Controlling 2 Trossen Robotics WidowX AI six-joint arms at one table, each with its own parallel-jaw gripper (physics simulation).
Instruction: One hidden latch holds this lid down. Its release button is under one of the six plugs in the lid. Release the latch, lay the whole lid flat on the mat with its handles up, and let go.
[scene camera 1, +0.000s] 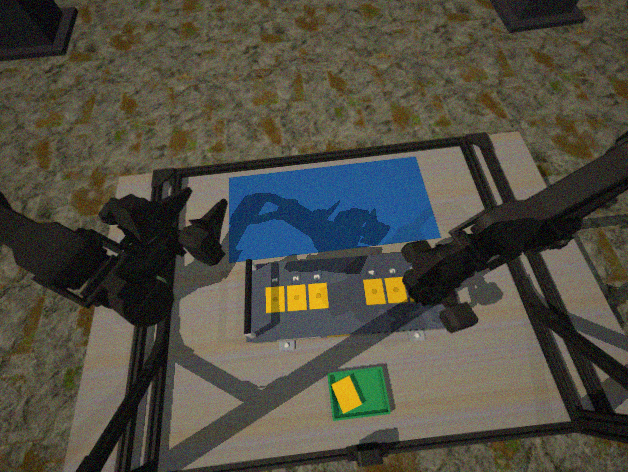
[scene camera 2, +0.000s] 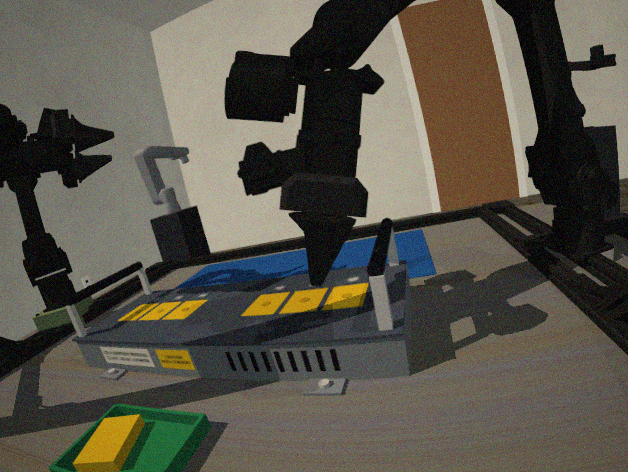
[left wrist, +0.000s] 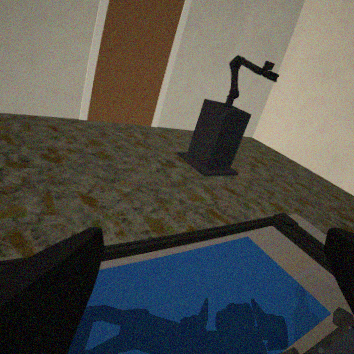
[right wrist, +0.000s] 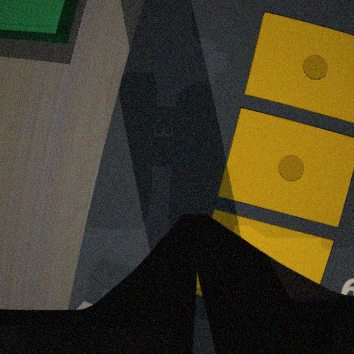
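Where they show: left gripper, fingertip midpoint: (scene camera 1: 207, 194) (scene camera 2: 112, 146) (left wrist: 215, 239); right gripper, fingertip midpoint: (scene camera 1: 416, 301) (scene camera 2: 316, 285) (right wrist: 193, 225); left arm's base, origin of the base link: (scene camera 2: 62, 304); right arm's base, origin of the base link: (scene camera 1: 529, 242) (scene camera 2: 579, 248).
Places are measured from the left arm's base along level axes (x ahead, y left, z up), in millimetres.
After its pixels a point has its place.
Note:
The dark grey lid (scene camera 1: 345, 309) @(y -309, x 373, z -4 mm) (scene camera 2: 223, 309) @(y -290, x 397, z -4 mm) (right wrist: 107, 195) @(y -426, x 486, z -4 mm) lies on its box, handles up. Yellow plugs 1 (scene camera 1: 275, 299) @(y -200, x 252, z -4 mm), 2 (scene camera 1: 296, 297) @(y -223, x 295, z -4 mm) and 3 (scene camera 1: 318, 295) @(y -248, x 340, z -3 mm) sit on its left half, plugs 4 (scene camera 1: 374, 291) @(y -313, x 452, z -3 mm) (scene camera 2: 266, 303) @(y -313, x 453, z -4 mm) (right wrist: 300, 65) @(y -319, x 450, z -4 mm), 5 (scene camera 1: 395, 289) @(y -336, x 495, z -4 mm) (scene camera 2: 303, 300) @(y -338, x 494, z -4 mm) (right wrist: 291, 167) @(y -337, x 496, z -4 mm) and 6 (scene camera 2: 347, 296) @(y -365, x 539, z -4 mm) (right wrist: 300, 250) @(y -342, x 535, z -4 mm) on its right. My right gripper (scene camera 2: 317, 283) @(y -385, x 505, z 28 mm) (right wrist: 193, 225) @(y -385, x 505, z 28 mm) is shut and empty, pointing down over the lid near plugs 5 and 6; contact cannot be told. My left gripper (scene camera 1: 206, 195) @(y -64, x 248, z 273 mm) (scene camera 2: 111, 146) @(y -64, x 248, z 273 mm) is open and empty, raised left of the lid.
The blue mat (scene camera 1: 324, 177) @(y 44, x 556, z -51 mm) (scene camera 2: 416, 253) @(y -183, x 728, z -51 mm) (left wrist: 200, 265) @(y 0, x 617, z -51 mm) lies behind the box. A green tray (scene camera 1: 385, 390) @(y -489, x 348, z -36 mm) (scene camera 2: 203, 420) @(y -453, x 368, z -39 mm) holding a yellow block (scene camera 1: 347, 394) @(y -451, x 277, z -36 mm) (scene camera 2: 109, 441) @(y -456, x 278, z -36 mm) stands in front. Black handles (scene camera 1: 248, 296) @(y -180, x 208, z 57 mm) (scene camera 2: 380, 248) @(y -426, x 563, z 58 mm) rise at the lid's ends. Dark frame rails border the table.

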